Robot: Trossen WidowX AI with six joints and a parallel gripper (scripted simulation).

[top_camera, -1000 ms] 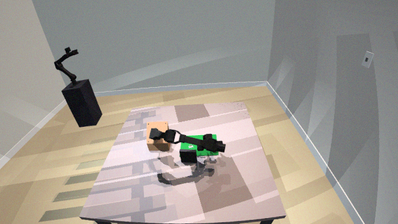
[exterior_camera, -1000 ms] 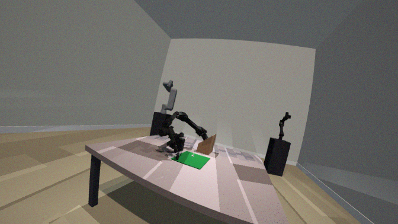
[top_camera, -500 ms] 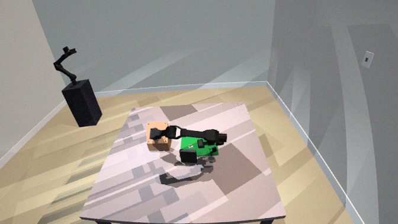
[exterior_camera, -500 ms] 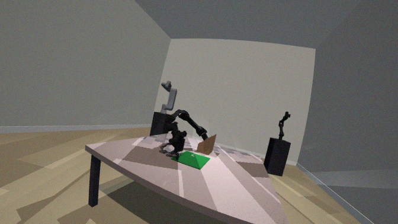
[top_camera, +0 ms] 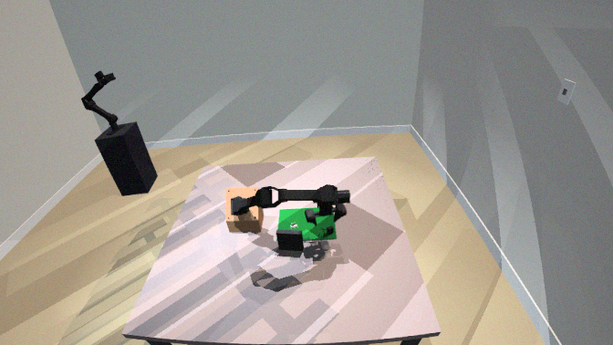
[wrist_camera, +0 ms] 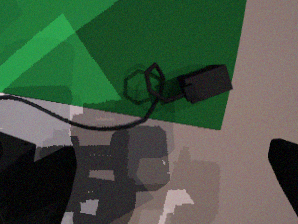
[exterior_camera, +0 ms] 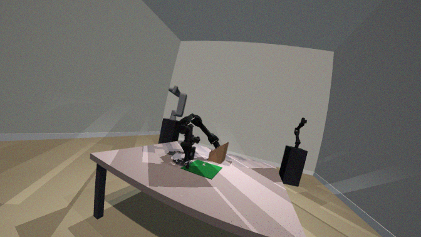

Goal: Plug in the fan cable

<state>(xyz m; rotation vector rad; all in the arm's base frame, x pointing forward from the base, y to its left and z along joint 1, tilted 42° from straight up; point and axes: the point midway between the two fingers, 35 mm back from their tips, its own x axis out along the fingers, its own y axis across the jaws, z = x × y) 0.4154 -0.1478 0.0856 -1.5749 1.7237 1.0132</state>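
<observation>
The black fan plug lies 3 cm ahead of my gripper tip, 3 cm to the left of it and 8 cm below it. Round my gripper tip: white four-pin fan header (15 cm behind, 11 cm to the left, 11 cm below); green board (8 cm behind, 12 cm to the left, 12 cm below); black fan (17 cm behind, 3 cm to the right, 5 cm below).
</observation>
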